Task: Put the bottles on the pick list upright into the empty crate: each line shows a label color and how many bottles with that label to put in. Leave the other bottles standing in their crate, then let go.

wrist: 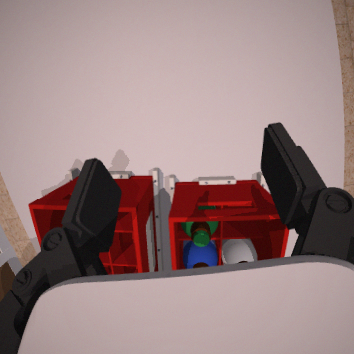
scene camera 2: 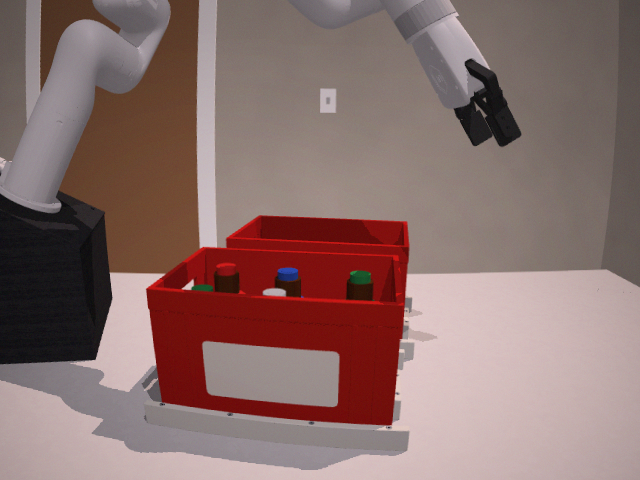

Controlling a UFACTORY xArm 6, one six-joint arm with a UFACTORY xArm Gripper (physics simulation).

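Places are measured from the arm's base along level axes (x ahead, y left, z up), in centimetres.
Where they show: gripper, fingertip midpoint: (wrist: 182, 160) (scene camera 2: 496, 141); arm's base, link origin: (scene camera 2: 27, 197).
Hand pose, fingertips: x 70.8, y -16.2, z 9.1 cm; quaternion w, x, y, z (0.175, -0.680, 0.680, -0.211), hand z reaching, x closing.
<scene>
Things, the pixels of their top centre, and the offset from my fingertips. "spot": a spot on its surface instead. Level surfaces: height alone.
- blue-capped, top centre: (scene camera 2: 287, 270) (wrist: 201, 282) dx -25.9, dy +2.4, dz -17.2 cm
- red-capped, top centre: (scene camera 2: 226, 265) dx -34.1, dy +4.4, dz -17.2 cm
- white-capped, top centre: (scene camera 2: 274, 291) (wrist: 247, 280) dx -27.3, dy -5.7, dz -17.2 cm
- white bottle, surface spot: (wrist: 239, 250) spot: dx -24.2, dy -5.7, dz -22.2 cm
- white table, surface height: dz -33.5 cm
My gripper (scene camera 2: 494, 139) (wrist: 182, 160) is open and empty, high above and to the right of the crates in the scene view. The near red crate (scene camera 2: 273, 326) (wrist: 220, 193) holds upright bottles: one green-capped (scene camera 2: 360, 277) (wrist: 201, 238), one blue-capped (scene camera 2: 287, 274) whose blue body shows in the wrist view (wrist: 200, 253), one red-capped (scene camera 2: 226, 269), another green-capped (scene camera 2: 202, 289) and one white-capped (scene camera 2: 274, 293). A white bottle (wrist: 239, 250) also shows in the wrist view. The other red crate (scene camera 2: 330, 235) (wrist: 132, 192) shows bare compartments; part is hidden. The pick list does not show.
Pale rails (scene camera 2: 273, 427) (wrist: 217, 180) edge the crates on the white table (scene camera 2: 516, 387) (wrist: 175, 75). The dark robot base (scene camera 2: 49, 289) stands to the left in the scene view. A wall with a switch plate (scene camera 2: 327, 100) is behind.
</scene>
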